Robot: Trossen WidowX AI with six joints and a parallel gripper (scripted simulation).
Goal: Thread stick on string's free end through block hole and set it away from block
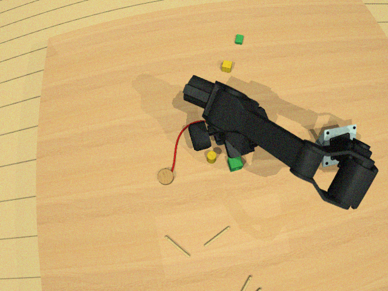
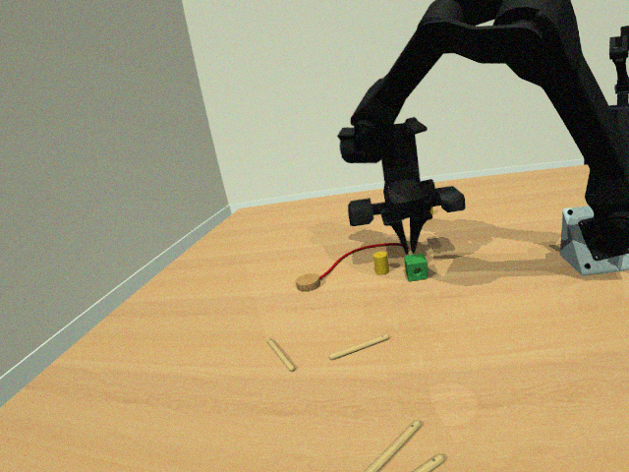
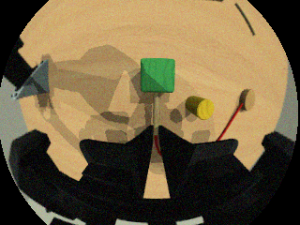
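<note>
The thin stick lies 20 mm to the left of my gripper tip. The rest, counted from my gripper tip: green block 60 mm to the left; round wooden button 170 mm ahead, 50 mm to the left, 10 mm below; yellow cylinder 50 mm ahead, 30 mm to the left.
</note>
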